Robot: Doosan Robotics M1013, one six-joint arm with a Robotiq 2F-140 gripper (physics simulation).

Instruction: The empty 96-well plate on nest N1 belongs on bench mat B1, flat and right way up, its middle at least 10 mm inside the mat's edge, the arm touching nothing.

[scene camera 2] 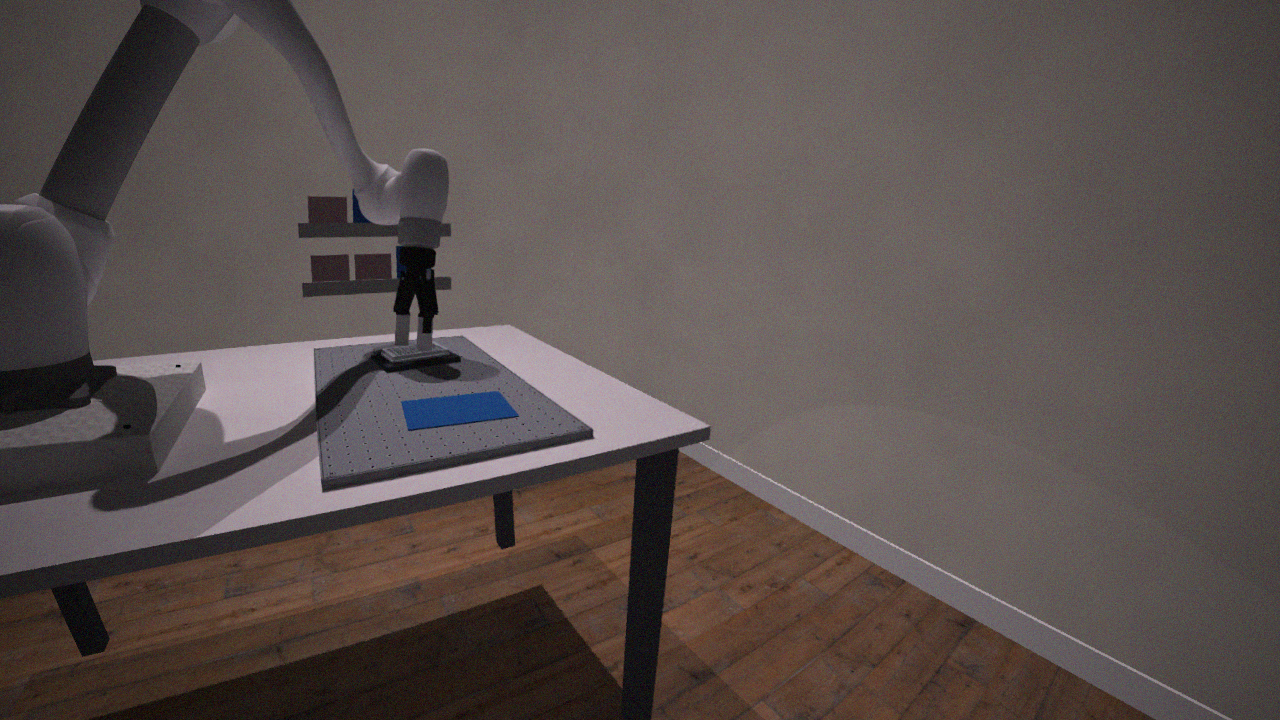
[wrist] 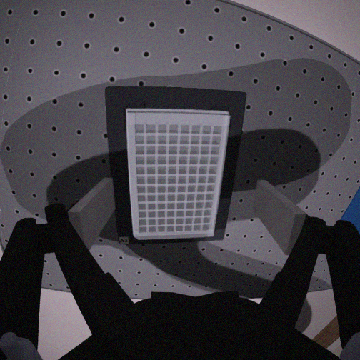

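Pixels of known places: gripper, between the fingertips: (scene camera 2: 412, 348); arm's base, origin of its link: (scene camera 2: 35, 393).
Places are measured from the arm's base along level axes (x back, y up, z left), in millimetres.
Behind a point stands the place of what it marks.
The empty 96-well plate (scene camera 2: 400, 355) {x -589, y -25, z 61 mm} (wrist: 175, 175) is pale grey and lies flat, wells up, on the dark nest N1 (scene camera 2: 454, 358) {x -703, y -42, z 51 mm} (wrist: 115, 130). The blue bench mat B1 (scene camera 2: 459, 410) {x -614, y -49, z -235 mm} (wrist: 353, 215) lies nearer the camera in the scene view and shows partly at the right edge of the wrist view. My gripper (scene camera 2: 413, 345) {x -623, y -21, z 96 mm} (wrist: 184, 194) is open and empty, pointing down low over the nest. In the wrist view its pads stand apart, one towards each long side of the plate, nearer its lower end. The exact height of the fingertips above the plate is hard to tell.
The grey perforated board (scene camera 2: 358, 438) {x -451, y -51, z -269 mm} (wrist: 165, 40) carries the nest and mat on the white table (scene camera 2: 241, 456) {x -295, y -64, z -228 mm}. The robot base stands on a pale block (scene camera 2: 174, 411) {x -203, y -26, z -102 mm} at the left. Wall shelves (scene camera 2: 335, 230) with boxes are behind the arm.
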